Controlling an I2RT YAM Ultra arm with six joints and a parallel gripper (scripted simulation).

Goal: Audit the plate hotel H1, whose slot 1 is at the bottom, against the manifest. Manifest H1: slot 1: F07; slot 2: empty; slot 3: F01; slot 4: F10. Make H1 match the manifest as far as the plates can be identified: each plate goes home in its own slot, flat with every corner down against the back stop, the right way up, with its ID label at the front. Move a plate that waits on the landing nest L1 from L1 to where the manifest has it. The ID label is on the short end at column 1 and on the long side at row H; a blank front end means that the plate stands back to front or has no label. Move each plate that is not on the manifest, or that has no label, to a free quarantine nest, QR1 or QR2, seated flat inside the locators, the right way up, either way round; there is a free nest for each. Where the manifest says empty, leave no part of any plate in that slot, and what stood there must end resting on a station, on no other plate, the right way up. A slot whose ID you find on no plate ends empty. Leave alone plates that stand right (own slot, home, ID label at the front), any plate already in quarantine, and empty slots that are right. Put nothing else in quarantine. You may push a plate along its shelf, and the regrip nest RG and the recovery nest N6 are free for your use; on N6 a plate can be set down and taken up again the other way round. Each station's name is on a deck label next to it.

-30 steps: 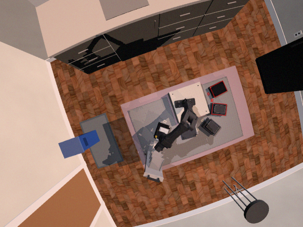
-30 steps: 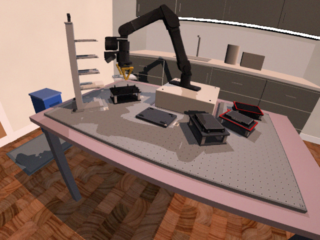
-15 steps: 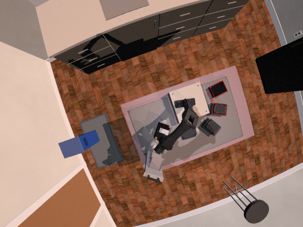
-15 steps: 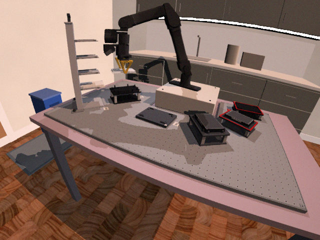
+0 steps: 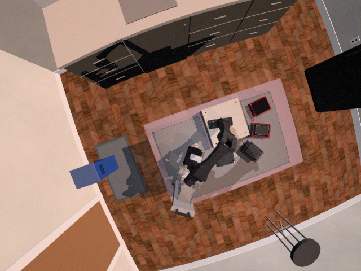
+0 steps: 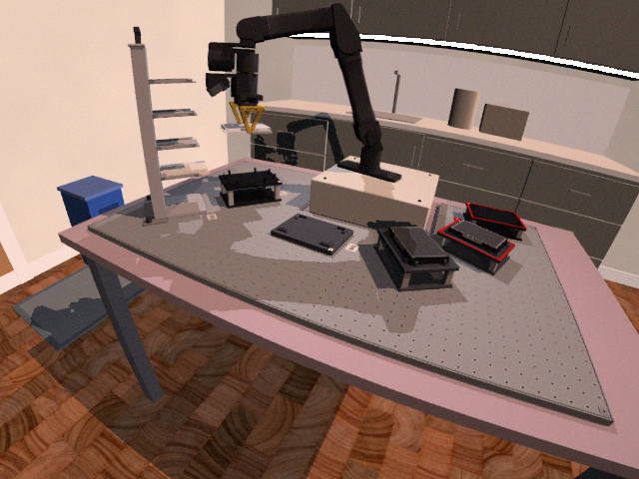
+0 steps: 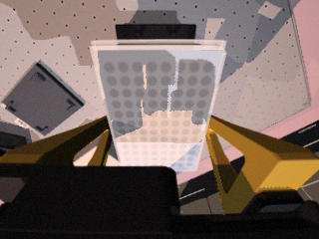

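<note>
The N6 label lies 40 mm ahead of my hand, 390 mm to the left of it and 210 mm below it. From my hand the other things lie so: L1 deck label: 50 mm behind, 460 mm to the left, 210 mm below; then H1 deck label: 160 mm ahead, 30 mm to the left, 210 mm below; then tag reading 4: 240 mm ahead, 60 mm to the right, 140 mm above.
</note>
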